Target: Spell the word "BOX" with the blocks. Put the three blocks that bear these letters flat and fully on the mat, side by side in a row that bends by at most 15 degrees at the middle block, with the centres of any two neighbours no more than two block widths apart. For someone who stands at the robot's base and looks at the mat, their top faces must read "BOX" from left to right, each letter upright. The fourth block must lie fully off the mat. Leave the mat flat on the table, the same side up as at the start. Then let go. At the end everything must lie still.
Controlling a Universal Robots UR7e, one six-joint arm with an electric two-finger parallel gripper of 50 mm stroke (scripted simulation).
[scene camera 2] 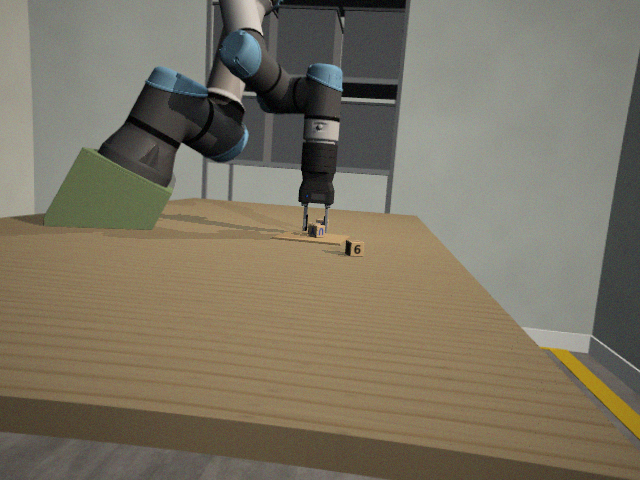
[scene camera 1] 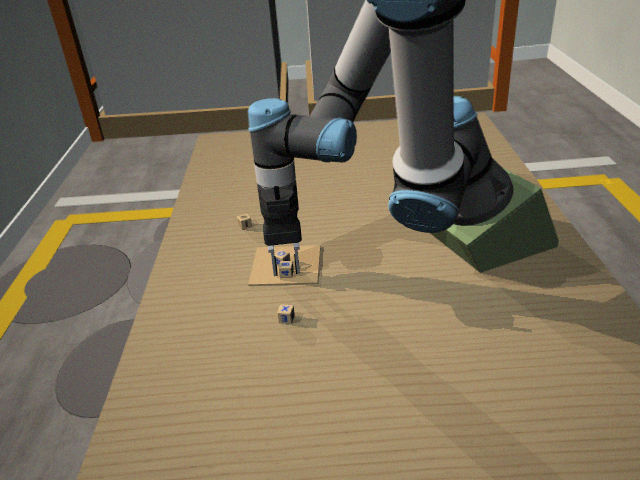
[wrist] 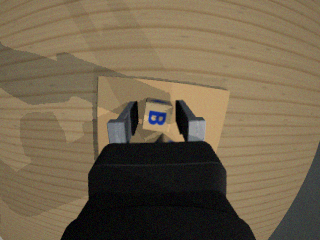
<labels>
my gripper: scene camera 2 314,231; scene camera 1; wrist
same spot on my gripper: (wrist: 120,130) = (scene camera 1: 294,245)
</labels>
